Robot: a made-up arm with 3 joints. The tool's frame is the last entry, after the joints. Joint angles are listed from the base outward. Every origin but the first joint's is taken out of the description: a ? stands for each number. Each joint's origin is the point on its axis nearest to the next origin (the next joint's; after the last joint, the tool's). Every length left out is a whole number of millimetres.
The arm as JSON. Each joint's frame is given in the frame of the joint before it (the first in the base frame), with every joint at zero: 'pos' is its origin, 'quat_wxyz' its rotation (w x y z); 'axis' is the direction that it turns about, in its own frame. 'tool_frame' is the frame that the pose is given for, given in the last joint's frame.
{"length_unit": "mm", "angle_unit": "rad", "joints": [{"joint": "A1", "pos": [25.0, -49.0, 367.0], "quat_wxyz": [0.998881, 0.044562, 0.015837, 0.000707], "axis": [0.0, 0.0, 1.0]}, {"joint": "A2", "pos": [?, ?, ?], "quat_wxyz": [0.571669, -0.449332, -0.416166, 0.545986], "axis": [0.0, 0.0, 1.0]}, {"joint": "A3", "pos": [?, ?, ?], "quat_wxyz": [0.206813, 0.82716, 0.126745, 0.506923], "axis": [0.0, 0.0, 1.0]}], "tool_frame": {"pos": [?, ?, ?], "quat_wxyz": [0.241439, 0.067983, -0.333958, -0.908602]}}
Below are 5 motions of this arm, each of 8 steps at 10 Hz.
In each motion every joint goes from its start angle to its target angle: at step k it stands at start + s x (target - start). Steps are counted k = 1, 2, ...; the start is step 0. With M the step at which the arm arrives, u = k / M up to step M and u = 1 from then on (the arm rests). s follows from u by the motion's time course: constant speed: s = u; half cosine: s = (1 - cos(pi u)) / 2; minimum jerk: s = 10 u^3 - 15 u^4 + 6 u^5.
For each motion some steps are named. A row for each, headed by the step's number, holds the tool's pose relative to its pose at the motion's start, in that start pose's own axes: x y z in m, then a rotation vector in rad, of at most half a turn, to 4 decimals.
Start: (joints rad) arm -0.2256 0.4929 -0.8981
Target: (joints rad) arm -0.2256 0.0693 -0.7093
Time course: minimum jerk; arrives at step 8
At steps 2, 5, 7, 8:
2: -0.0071 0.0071 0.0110 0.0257 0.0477 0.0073
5: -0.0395 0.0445 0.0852 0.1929 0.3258 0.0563
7: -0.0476 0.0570 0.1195 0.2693 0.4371 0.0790
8: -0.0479 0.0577 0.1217 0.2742 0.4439 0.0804

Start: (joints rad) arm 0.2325 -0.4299 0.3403
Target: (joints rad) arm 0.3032 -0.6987 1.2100
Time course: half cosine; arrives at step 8
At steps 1, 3, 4, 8:
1: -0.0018 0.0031 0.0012 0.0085 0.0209 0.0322
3: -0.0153 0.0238 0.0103 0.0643 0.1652 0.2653
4: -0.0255 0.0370 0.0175 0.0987 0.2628 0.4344
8: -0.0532 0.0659 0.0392 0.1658 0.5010 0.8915

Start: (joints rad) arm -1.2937 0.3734 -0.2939
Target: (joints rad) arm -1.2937 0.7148 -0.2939
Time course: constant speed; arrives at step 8
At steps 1, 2, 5, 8:
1: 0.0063 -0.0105 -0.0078 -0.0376 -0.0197 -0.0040
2: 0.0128 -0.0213 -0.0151 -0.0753 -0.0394 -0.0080
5: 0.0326 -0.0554 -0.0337 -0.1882 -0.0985 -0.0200
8: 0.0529 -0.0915 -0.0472 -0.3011 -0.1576 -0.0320

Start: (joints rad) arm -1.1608 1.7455 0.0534
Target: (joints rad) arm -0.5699 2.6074 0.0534
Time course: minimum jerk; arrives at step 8
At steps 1, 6, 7, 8:
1: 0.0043 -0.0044 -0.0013 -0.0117 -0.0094 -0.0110
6: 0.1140 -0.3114 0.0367 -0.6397 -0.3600 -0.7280
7: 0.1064 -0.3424 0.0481 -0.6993 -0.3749 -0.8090
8: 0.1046 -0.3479 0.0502 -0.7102 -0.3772 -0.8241

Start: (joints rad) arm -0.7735 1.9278 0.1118
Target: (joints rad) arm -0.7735 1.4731 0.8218
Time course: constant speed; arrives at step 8
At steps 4, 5, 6, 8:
4: -0.0335 0.0584 0.0430 0.2198 0.2388 0.3696
5: -0.0421 0.0707 0.0559 0.2726 0.2891 0.4687
6: -0.0507 0.0819 0.0697 0.3243 0.3354 0.5704
8: -0.0678 0.1009 0.0990 0.4233 0.4158 0.7810

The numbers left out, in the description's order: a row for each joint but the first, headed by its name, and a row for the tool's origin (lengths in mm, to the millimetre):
A2: 70.0 27.0 0.0
A3: -35.0 320.0 0.0
tool: 8.0 -19.0 0.0

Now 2 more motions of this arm.
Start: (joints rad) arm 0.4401 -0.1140 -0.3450
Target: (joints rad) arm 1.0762 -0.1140 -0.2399
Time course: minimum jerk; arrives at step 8
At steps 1, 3, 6, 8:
1: -0.0003 -0.0002 -0.0001 0.0002 -0.0054 0.0092
3: -0.0044 -0.0031 -0.0026 0.0011 -0.0922 0.1578
6: -0.0111 -0.0123 -0.0100 -0.0146 -0.3014 0.5131
8: -0.0117 -0.0141 -0.0114 -0.0198 -0.3366 0.5720

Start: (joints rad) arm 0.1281 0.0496 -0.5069
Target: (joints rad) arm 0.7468 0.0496 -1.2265
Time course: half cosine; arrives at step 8
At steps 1, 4, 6, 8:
1: 0.0012 0.0002 0.0001 0.0049 -0.0344 -0.0057
4: 0.0143 0.0031 0.0038 0.1139 -0.4391 -0.0843
6: 0.0222 0.0060 0.0100 0.2569 -0.7241 -0.1558
8: 0.0248 0.0071 0.0132 0.3308 -0.8332 -0.1883

